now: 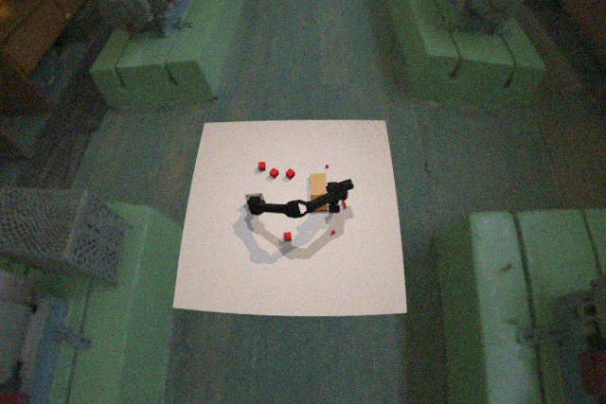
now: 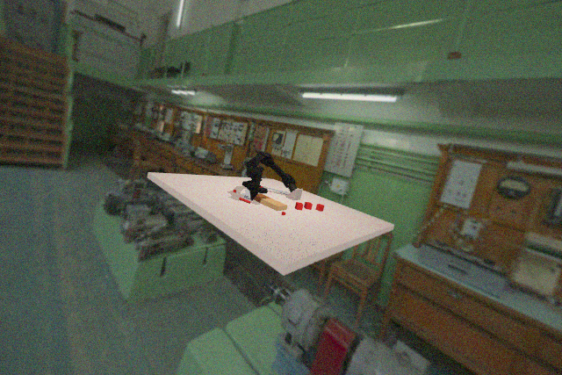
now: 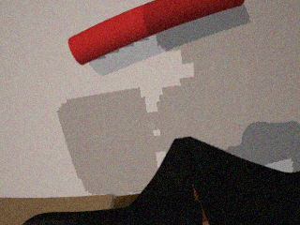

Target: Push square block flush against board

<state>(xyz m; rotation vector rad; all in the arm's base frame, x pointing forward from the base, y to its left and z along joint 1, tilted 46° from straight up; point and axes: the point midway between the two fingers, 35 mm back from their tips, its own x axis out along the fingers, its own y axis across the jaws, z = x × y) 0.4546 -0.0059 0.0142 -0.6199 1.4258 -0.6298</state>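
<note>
Now: the thin red stick 70 mm ahead of my gripper tip. The rest, counted from my gripper tip: tan board (120 mm to the left, 80 mm behind, 10 mm above); then brown square block (80 mm behind, 10 mm above).
</note>
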